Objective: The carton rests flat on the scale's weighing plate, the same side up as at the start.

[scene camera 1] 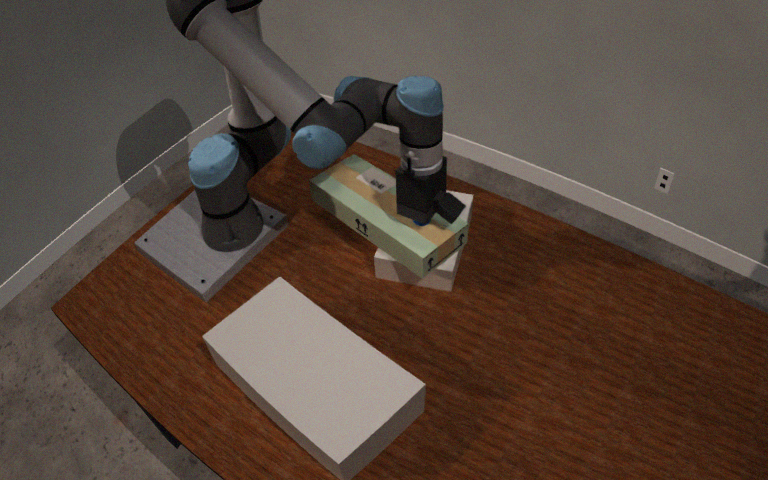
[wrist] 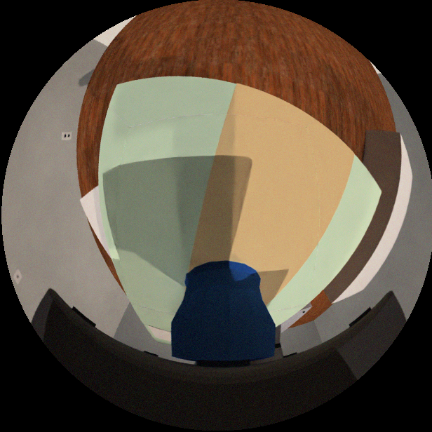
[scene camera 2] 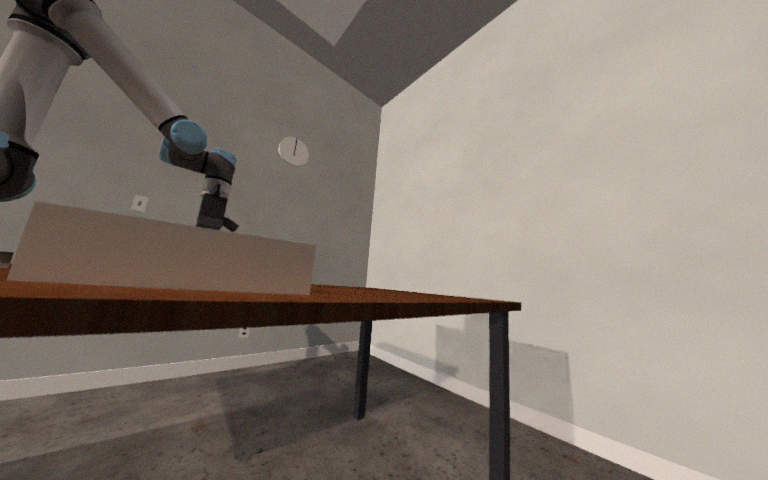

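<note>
Suction cup (wrist: 222,316). White block (scene camera 1: 343,401) and (scene camera 2: 60,244). Carton (scene camera 1: 362,196) and (wrist: 191,170); scene camera 2 misses it, hidden by the white block. Scale (scene camera 1: 386,267) and (wrist: 90,202); scene camera 2 does not show it, hidden by the white block.
</note>
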